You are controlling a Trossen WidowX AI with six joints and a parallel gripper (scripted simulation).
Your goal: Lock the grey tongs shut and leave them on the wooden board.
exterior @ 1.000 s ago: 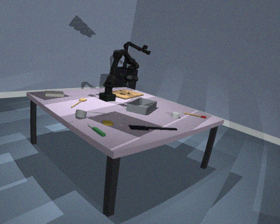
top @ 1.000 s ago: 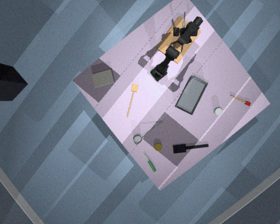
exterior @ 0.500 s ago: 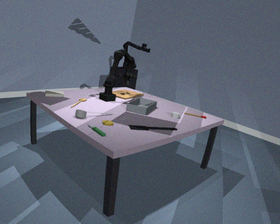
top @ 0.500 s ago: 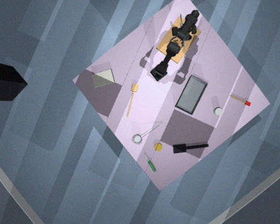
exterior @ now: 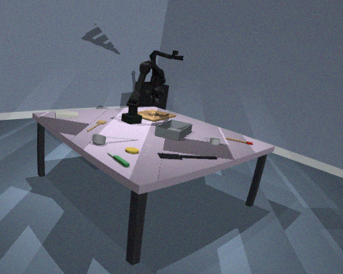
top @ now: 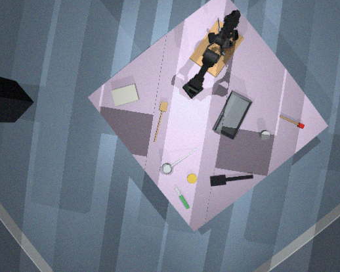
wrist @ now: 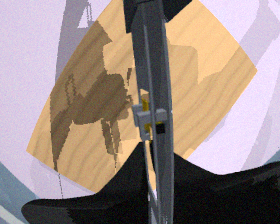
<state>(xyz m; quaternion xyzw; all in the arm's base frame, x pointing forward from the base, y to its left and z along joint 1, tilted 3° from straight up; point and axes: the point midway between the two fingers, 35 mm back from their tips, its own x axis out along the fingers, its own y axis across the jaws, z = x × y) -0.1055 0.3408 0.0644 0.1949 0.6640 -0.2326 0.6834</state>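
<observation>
Right now my gripper tip is 30 mm short of the yellow tab, 20 mm to the left of it and 40 mm below it. From my gripper tip the other things lie so: wooden board (100 mm below); then roasting tin (440 mm ahead, 260 mm to the right, 80 mm below); then white cup (710 mm ahead, 180 mm to the right, 90 mm below).
</observation>
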